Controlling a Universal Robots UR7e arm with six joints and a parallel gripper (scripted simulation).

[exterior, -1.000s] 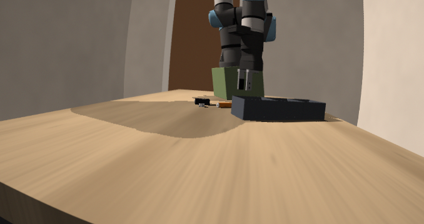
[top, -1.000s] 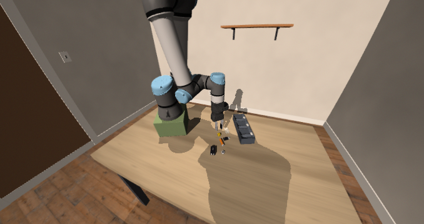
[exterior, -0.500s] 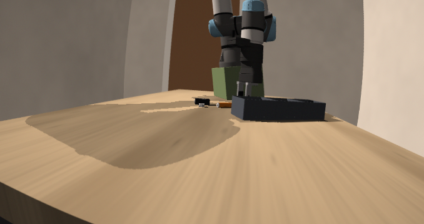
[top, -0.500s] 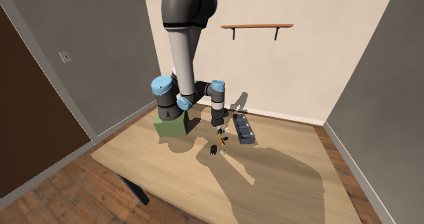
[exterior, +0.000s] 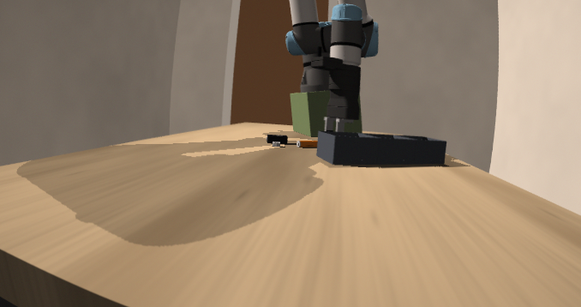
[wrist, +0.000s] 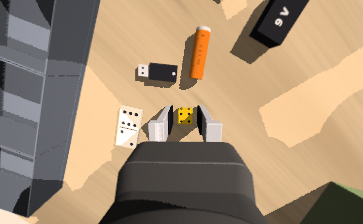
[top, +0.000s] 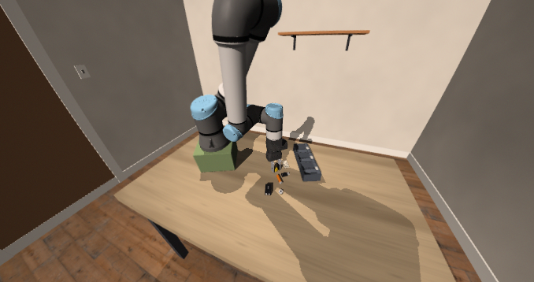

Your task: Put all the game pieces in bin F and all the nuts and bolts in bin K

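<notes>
Now: hand 10 mm above the yellow die. From my hand the other things lie so: orange battery: 50 mm to the right, 40 mm ahead, 10 mm below; then white domino: 60 mm to the left, 30 mm ahead, 10 mm below; then black USB stick: 60 mm ahead, 20 mm below.
</notes>
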